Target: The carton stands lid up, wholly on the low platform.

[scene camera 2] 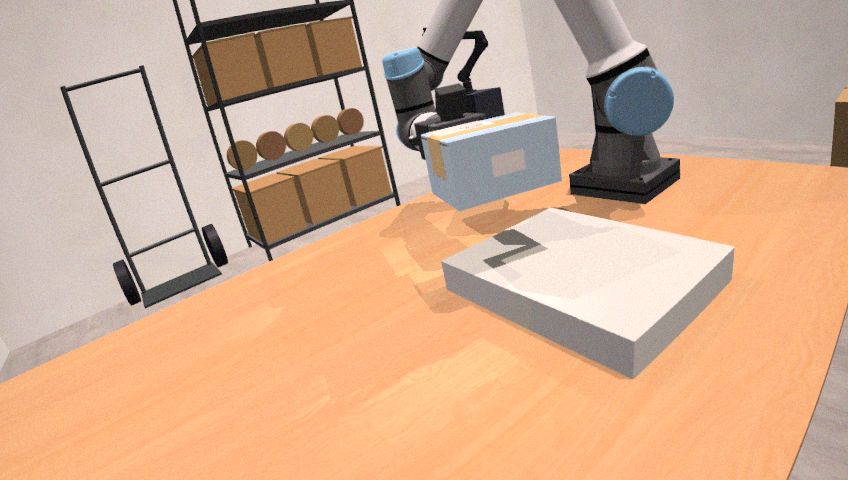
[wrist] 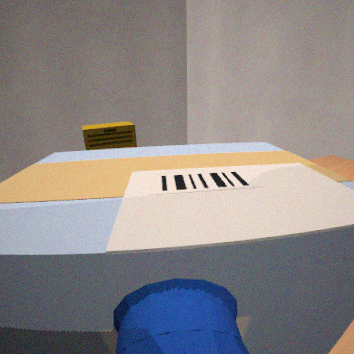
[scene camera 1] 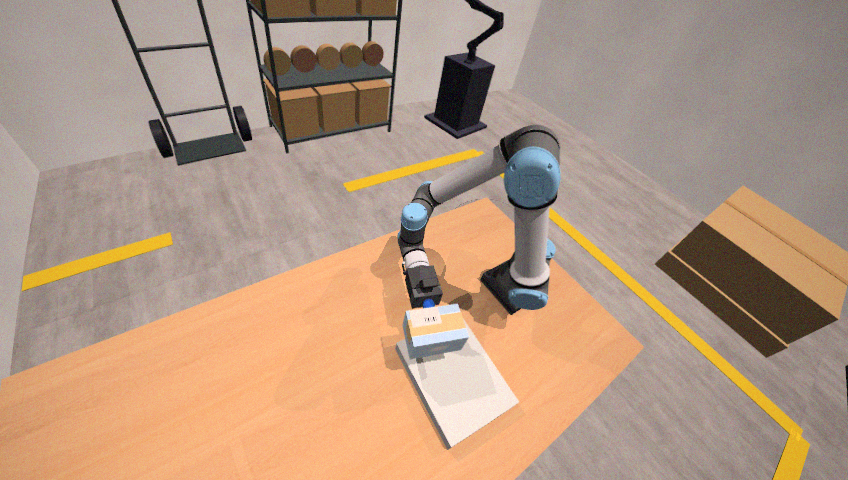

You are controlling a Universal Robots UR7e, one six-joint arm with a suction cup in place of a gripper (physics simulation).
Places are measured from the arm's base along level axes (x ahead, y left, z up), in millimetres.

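Pixels of known places: end effector, tool point: [wrist: 172, 284] [scene camera 1: 431, 316]; arm's base, origin of the base link: [scene camera 2: 625, 165].
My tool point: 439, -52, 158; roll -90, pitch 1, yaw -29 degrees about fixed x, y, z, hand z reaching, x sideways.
Note:
For each thing: its middle in the pictures, then the offset to it from my tool point, as dx, dy, dz. Level surfaces: height alone.
- light-blue carton, body centre: [wrist: 168, 245] [scene camera 2: 491, 157] [scene camera 1: 434, 331] +18, +33, -15
- low platform, body centre: [scene camera 2: 582, 270] [scene camera 1: 454, 374] -8, +137, -180
- wooden table, its level: dz -203
The light-blue carton [scene camera 1: 439, 343] [scene camera 2: 526, 160] [wrist: 45, 225] hangs roughly level, its lid side with tan tape and a barcode label facing up. My suction cup [scene camera 1: 428, 303] [wrist: 176, 312] is blue and sits against a side face of the carton; the cup is hidden in scene camera 2. The low platform [scene camera 1: 458, 416] [scene camera 2: 642, 291] is a pale slab on the table. In scene camera 2 the carton is in the air near the platform's far end, with a gap beneath it. Shadows fall on the platform. The contact spot is partly hidden.
The platform stands on the wooden table [scene camera 1: 238, 356] [scene camera 2: 297, 368], near the arm's base [scene camera 1: 514, 291] [scene camera 2: 624, 178]. A shelf rack [scene camera 1: 330, 19], a hand truck [scene camera 1: 211, 148] and a large cardboard box [scene camera 1: 761, 267] stand on the floor. A yellow object [wrist: 109, 137] shows beyond the carton.

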